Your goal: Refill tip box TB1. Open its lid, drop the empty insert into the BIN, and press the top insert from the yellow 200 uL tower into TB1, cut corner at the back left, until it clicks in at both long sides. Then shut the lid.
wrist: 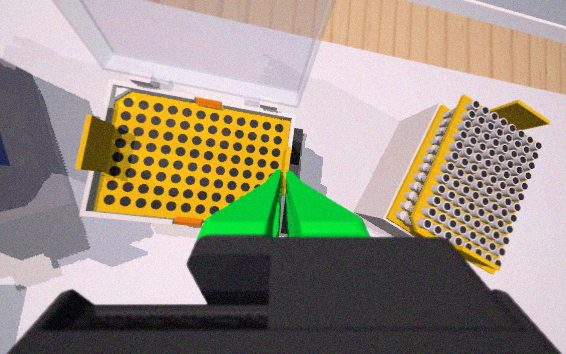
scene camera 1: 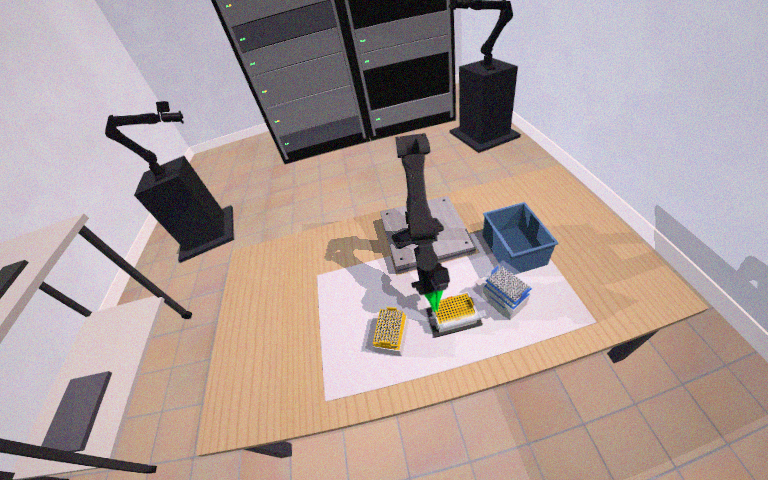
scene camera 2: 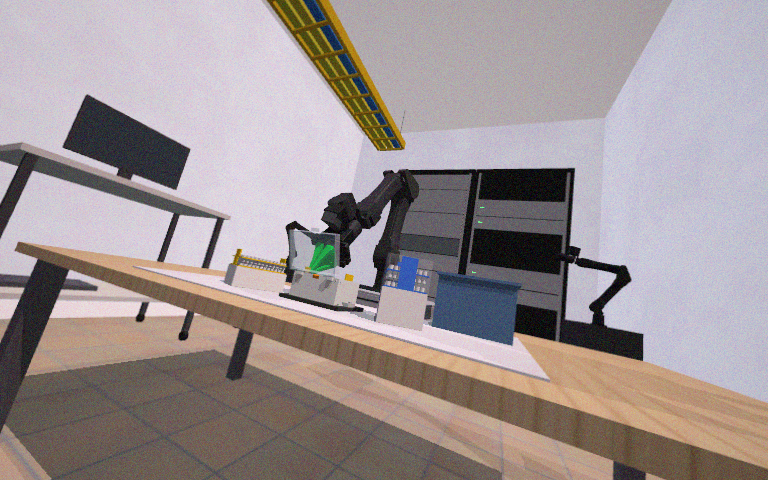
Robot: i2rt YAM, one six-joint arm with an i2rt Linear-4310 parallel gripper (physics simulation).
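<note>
TB1 (scene camera 1: 457,326) (scene camera 2: 318,291) (wrist: 185,90) is a white box on a dark base, its clear lid (scene camera 2: 301,247) (wrist: 210,47) standing open. The empty yellow insert (scene camera 1: 457,306) (wrist: 192,155) lies inside it between the orange latches, its cut corner at the upper left in the wrist view. My gripper (scene camera 1: 436,310) (scene camera 2: 313,270) (wrist: 283,177) is shut on the thin upright tab at the insert's right end in the wrist view. The yellow tower (scene camera 1: 389,328) (scene camera 2: 254,278) (wrist: 475,185) holds stacked inserts full of tips. The BIN (scene camera 1: 535,261) (scene camera 2: 475,310) is a blue open-topped container.
A blue tip tower (scene camera 1: 508,284) (scene camera 2: 402,307) stands between TB1 and the BIN. A white mat (scene camera 1: 351,379) lies under the boxes on the wooden table (scene camera 1: 254,339). The open lid rises beside TB1. The arm's grey base plate (scene camera 1: 453,226) is behind.
</note>
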